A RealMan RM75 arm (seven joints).
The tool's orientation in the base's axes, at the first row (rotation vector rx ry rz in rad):
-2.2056, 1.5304, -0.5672
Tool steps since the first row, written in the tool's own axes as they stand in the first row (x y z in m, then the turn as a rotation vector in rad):
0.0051, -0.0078, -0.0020, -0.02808, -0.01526, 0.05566
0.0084, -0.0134, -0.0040, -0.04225, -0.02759, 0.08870
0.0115, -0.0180, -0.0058, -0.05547, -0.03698, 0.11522
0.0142, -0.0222, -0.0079, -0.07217, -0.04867, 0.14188
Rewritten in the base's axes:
0.0067, -0.0025, 0.0064, 0.03275, 0.03639, -0.04151
0.0110, -0.0039, 0.0114, 0.05554, 0.05669, -0.06415
0.0146, -0.0055, 0.0157, 0.07285, 0.07457, -0.08278
0.0177, -0.0069, 0.0199, 0.09092, 0.09648, -0.10067

